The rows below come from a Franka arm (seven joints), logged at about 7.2 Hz.
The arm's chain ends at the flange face. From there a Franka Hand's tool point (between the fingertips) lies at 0.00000 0.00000 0.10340 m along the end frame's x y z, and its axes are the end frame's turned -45 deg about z.
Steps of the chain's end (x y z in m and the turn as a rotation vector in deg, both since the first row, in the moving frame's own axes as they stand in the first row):
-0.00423, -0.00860, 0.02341, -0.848, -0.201, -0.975
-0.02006, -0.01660, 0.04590, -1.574, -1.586, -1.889
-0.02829, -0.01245, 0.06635, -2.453, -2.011, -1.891
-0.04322, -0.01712, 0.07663, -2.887, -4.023, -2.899
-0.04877, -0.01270, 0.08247, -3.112, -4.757, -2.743
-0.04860, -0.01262, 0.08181, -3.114, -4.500, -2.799
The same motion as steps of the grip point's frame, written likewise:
0.00176, -0.00824, 0.02340, -0.457, -0.742, -0.975
-0.00648, -0.02587, 0.04582, 0.008, -2.234, -1.889
-0.01688, -0.02815, 0.06619, -0.313, -3.157, -1.891
-0.02730, -0.04389, 0.07624, 0.803, -4.886, -2.899
-0.03558, -0.04532, 0.08196, 1.163, -5.564, -2.743
-0.03518, -0.04482, 0.08134, 0.980, -5.384, -2.799

